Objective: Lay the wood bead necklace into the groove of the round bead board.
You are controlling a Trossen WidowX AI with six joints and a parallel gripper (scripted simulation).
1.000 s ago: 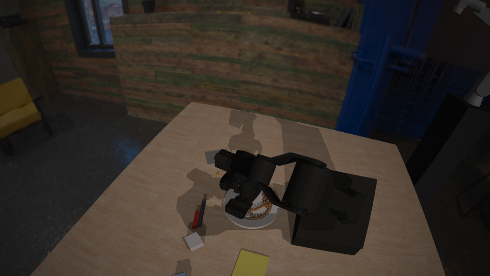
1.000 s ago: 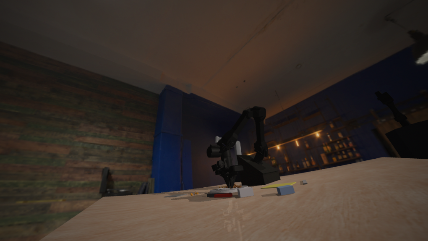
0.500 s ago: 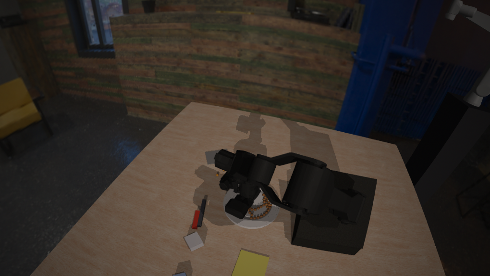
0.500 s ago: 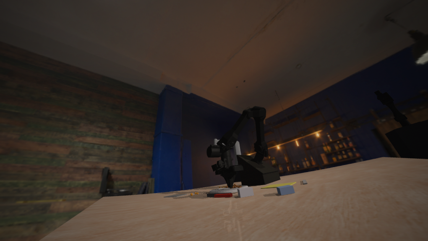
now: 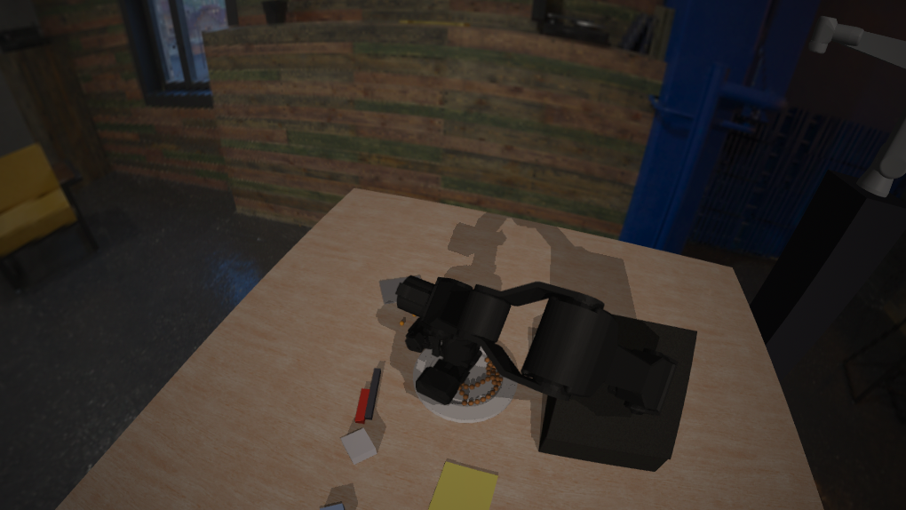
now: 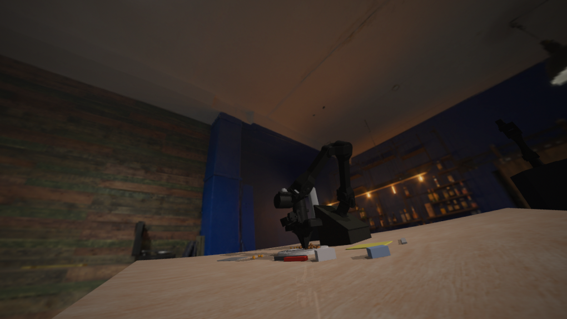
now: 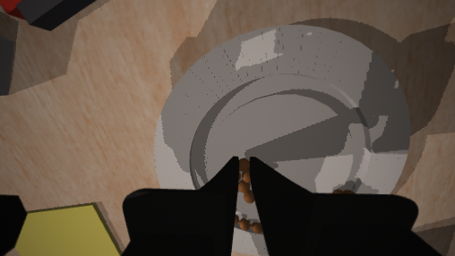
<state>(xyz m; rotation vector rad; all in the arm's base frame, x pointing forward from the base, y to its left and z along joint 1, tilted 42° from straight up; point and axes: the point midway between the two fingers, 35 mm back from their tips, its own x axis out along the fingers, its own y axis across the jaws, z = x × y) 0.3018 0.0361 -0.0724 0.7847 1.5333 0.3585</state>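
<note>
The round white bead board lies 1 cm behind my gripper tip, 3 cm to the right of it and 1 cm below it. Also, from my gripper tip: grey block: 13 cm ahead, 17 cm to the left; then dark bar: 15 cm ahead, 8 cm to the left, 1 cm below; then pale cube: 15 cm behind, 14 cm to the right.
</note>
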